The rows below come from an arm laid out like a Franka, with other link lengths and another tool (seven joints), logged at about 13 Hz.
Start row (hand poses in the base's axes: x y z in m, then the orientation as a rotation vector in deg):
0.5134, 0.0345, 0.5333, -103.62, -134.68, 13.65
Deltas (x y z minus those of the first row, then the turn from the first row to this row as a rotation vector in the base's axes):
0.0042, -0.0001, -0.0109, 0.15, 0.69, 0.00
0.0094, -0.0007, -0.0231, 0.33, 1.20, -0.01
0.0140, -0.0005, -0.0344, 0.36, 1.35, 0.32
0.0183, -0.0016, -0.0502, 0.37, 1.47, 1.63
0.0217, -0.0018, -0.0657, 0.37, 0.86, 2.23
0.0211, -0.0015, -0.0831, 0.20, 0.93, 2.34
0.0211, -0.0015, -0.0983, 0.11, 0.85, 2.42
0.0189, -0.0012, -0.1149, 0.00, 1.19, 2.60
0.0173, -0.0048, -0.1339, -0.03, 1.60, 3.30
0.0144, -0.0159, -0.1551, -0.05, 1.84, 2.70
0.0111, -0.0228, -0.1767, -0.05, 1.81, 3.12
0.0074, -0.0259, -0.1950, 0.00, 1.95, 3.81
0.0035, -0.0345, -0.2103, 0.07, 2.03, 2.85
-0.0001, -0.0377, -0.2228, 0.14, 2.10, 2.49
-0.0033, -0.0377, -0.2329, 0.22, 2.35, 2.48
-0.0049, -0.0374, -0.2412, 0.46, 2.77, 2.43
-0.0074, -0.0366, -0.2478, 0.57, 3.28, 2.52
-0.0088, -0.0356, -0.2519, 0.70, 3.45, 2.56
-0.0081, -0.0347, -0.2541, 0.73, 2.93, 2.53
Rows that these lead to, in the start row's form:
0.5176, 0.0344, 0.5224, -103.18, -134.17, 14.05
0.5228, 0.0338, 0.5102, -102.84, -133.76, 14.26
0.5274, 0.0340, 0.4989, -102.37, -133.97, 14.39
0.5317, 0.0329, 0.4831, -100.82, -135.12, 14.65
0.5351, 0.0327, 0.4676, -100.45, -136.10, 14.21
0.5345, 0.0330, 0.4502, -100.37, -136.21, 14.49
0.5345, 0.0330, 0.4350, -100.36, -136.36, 14.55
0.5323, 0.0333, 0.4184, -100.02, -136.33, 14.99
0.5307, 0.0297, 0.3994, -99.01, -136.71, 15.46
0.5278, 0.0186, 0.3782, -99.58, -135.99, 15.61
0.5245, 0.0117, 0.3566, -99.11, -136.40, 15.63
0.5208, 0.0086, 0.3383, -98.22, -136.93, 15.78
0.5169, 0.0000, 0.3230, -99.25, -135.96, 15.64
0.5133, -0.0032, 0.3105, -99.60, -135.56, 15.56
0.5101, -0.0032, 0.3004, -99.44, -135.36, 15.67
0.5085, -0.0029, 0.2921, -99.17, -134.95, 15.72
0.5060, -0.0021, 0.2855, -98.75, -134.65, 16.02
0.5046, -0.0011, 0.2814, -98.56, -134.53, 16.01
0.5053, -0.0002, 0.2792, -98.85, -134.85, 15.54

